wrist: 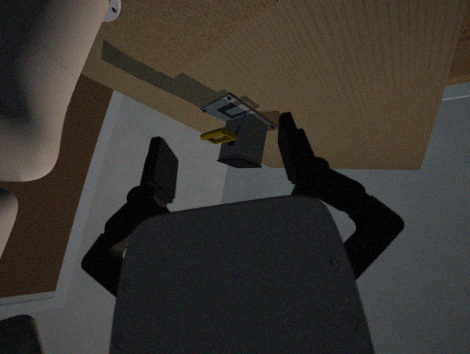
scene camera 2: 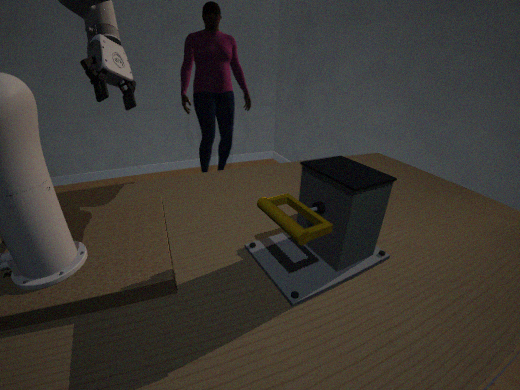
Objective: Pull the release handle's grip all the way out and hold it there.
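The release handle is a yellow rectangular loop with a thick round grip bar [scene camera 2: 281, 219] on its near side. A short light rod [scene camera 2: 314, 208] joins the loop to the front of a grey box [scene camera 2: 323, 220] [wrist: 252, 137] with a black top. The handle [wrist: 212, 134] also shows small in the wrist view, beside the box. The box stands on a light grey base plate [scene camera 2: 312, 290] [wrist: 214, 108] with a dark rectangular outline on it. My gripper [scene camera 2: 116, 102] [wrist: 223, 138] is wide open and empty, high up and well away from the handle, at the upper left of the scene view.
The robot's white base [scene camera 2: 37, 272] stands on a raised wooden slab [scene camera 2: 125, 250] at the left. The box's plate rests on the wooden table [scene camera 2: 400, 320] [wrist: 350, 75]. A person in a magenta top [scene camera 2: 212, 62] stands behind the table.
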